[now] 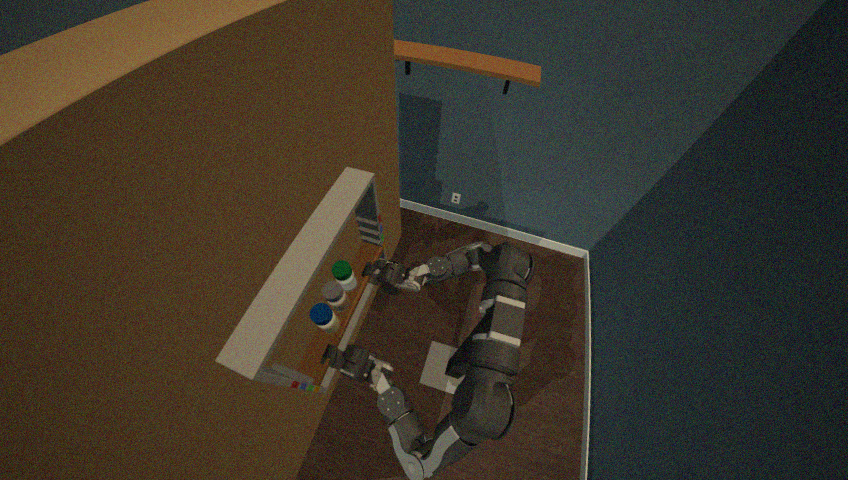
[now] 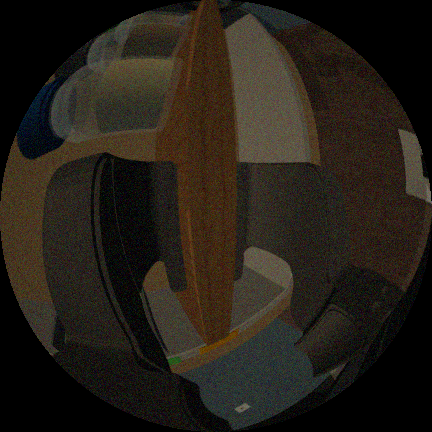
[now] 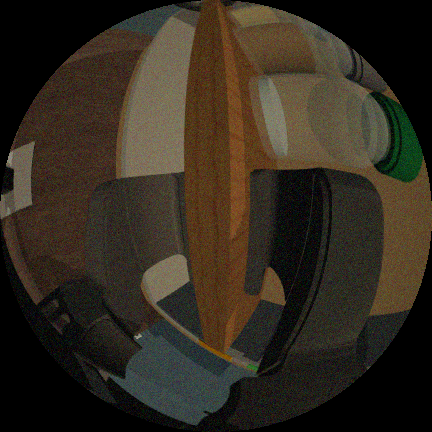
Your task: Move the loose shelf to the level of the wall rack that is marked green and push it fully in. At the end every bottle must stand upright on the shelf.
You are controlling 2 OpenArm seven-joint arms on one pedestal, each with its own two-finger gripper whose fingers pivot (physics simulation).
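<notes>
The loose shelf (image 1: 309,355) (image 2: 210,125) (image 3: 207,125) is a wooden board in the white wall rack (image 1: 297,261), at the level marked orange (image 2: 219,342) (image 3: 214,349). The green mark (image 2: 174,360) (image 3: 252,368) is one level above it. The blue-capped bottle (image 1: 323,316) (image 2: 40,122), grey-capped bottle (image 1: 334,294) and green-capped bottle (image 1: 342,272) (image 3: 402,137) stand upright on the board. My left gripper (image 1: 328,355) (image 2: 209,225) is shut on the board's front edge at the lower end. My right gripper (image 1: 368,270) (image 3: 216,230) is shut on it at the upper end.
The rack's side walls carry narrow ledges and coloured marks. Its white bottom panel (image 2: 270,100) (image 3: 155,115) lies below the board. The rack hangs on a tan wall (image 1: 178,208). A wooden rail (image 1: 467,59) is on the blue wall. A pale plate (image 1: 437,365) lies by the pedestal.
</notes>
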